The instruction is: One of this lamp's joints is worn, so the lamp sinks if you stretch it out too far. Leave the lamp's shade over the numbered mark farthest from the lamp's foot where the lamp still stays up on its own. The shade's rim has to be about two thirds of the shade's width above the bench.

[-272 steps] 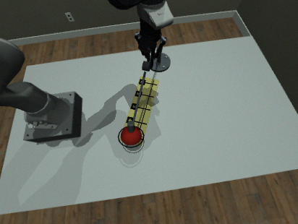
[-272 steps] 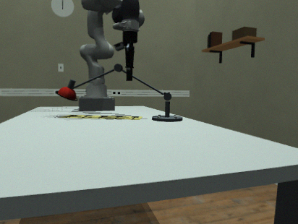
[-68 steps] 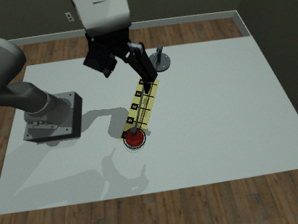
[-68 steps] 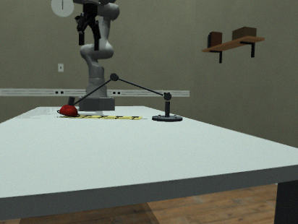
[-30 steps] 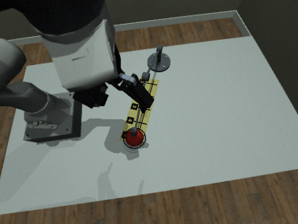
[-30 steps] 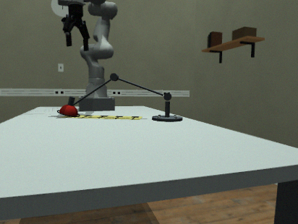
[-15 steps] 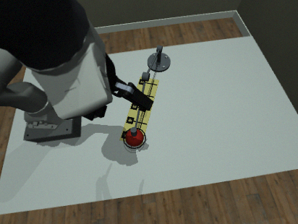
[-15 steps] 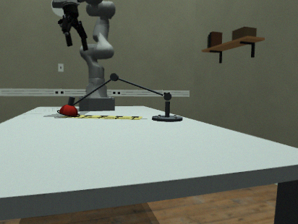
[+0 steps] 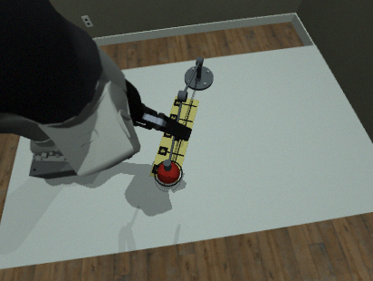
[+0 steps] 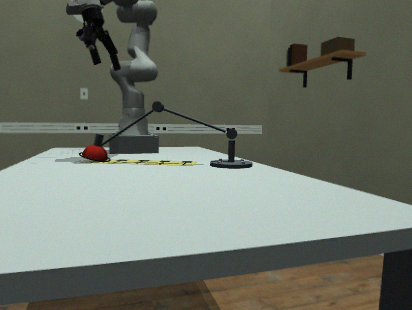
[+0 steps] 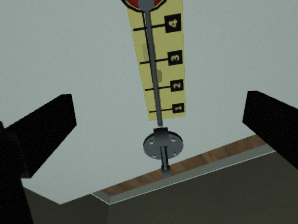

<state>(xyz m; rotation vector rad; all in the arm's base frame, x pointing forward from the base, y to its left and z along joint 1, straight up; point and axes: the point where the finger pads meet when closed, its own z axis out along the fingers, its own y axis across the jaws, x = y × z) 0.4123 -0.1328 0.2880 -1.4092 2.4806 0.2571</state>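
My gripper is now 3 cm short of the yellow numbered strip, 12 cm to the right of it and 38 cm above it. Round my hand: round dark lamp foot 20 cm ahead, 44 cm to the left, 35 cm below.
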